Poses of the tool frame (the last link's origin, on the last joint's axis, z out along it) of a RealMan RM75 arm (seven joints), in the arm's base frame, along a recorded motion.
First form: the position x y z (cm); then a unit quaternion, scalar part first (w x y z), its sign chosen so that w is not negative.
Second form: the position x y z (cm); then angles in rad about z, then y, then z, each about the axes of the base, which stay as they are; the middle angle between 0 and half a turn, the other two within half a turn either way. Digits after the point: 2 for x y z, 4 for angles.
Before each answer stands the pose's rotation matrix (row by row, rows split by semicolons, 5 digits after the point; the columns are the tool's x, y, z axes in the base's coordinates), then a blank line. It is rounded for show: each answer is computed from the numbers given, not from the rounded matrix.
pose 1, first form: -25.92 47.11 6.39 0.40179 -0.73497 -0.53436 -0.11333
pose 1, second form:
0.40323 0.87655 -0.26281; 0.69441 -0.10605 0.71172; 0.59599 -0.46949 -0.65144

-25.92 47.11 6.39 -2.4744 2.2803 1.9245
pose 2, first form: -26.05 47.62 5.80 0.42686 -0.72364 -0.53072 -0.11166
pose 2, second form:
0.41173 0.86343 -0.29148; 0.67278 -0.07225 0.73631; 0.61469 -0.49927 -0.61064

-26.05 47.62 5.80 -2.4594 2.2277 1.9477
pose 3, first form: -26.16 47.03 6.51 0.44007 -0.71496 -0.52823 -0.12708
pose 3, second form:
0.40965 0.86717 -0.28320; 0.64347 -0.05463 0.76352; 0.64663 -0.49501 -0.58038

-26.16 47.03 6.51 -2.4882 2.1900 1.9260
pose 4, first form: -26.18 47.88 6.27 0.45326 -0.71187 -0.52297 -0.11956
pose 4, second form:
0.42441 0.85296 -0.30386; 0.63619 -0.04211 0.77038; 0.64431 -0.52027 -0.56052

-26.18 47.88 6.27 -2.4623 2.1658 1.9465
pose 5, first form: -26.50 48.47 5.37 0.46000 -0.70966 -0.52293 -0.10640
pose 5, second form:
0.43044 0.84010 -0.33008; 0.64432 -0.02988 0.76417; 0.63212 -0.54161 -0.55416

-26.50 48.47 5.37 -2.4332 2.1581 1.9785
